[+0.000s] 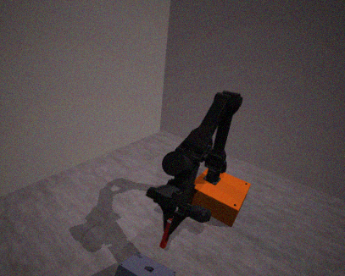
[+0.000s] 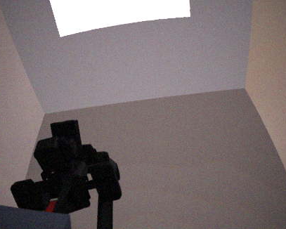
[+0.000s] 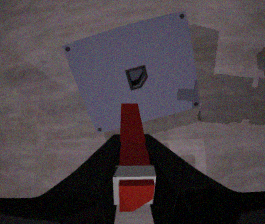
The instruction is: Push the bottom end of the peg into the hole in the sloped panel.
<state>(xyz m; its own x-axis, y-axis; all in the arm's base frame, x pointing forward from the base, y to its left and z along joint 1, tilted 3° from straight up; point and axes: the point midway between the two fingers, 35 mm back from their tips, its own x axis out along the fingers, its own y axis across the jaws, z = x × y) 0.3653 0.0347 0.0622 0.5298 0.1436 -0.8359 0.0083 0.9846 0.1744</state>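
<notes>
My gripper tip is 9 cm short of the grey-blue panel, 1 cm to the right of it and 10 cm above it. From my gripper tip the other things lie so: red peg: 1 cm behind, 1 cm above.
</notes>
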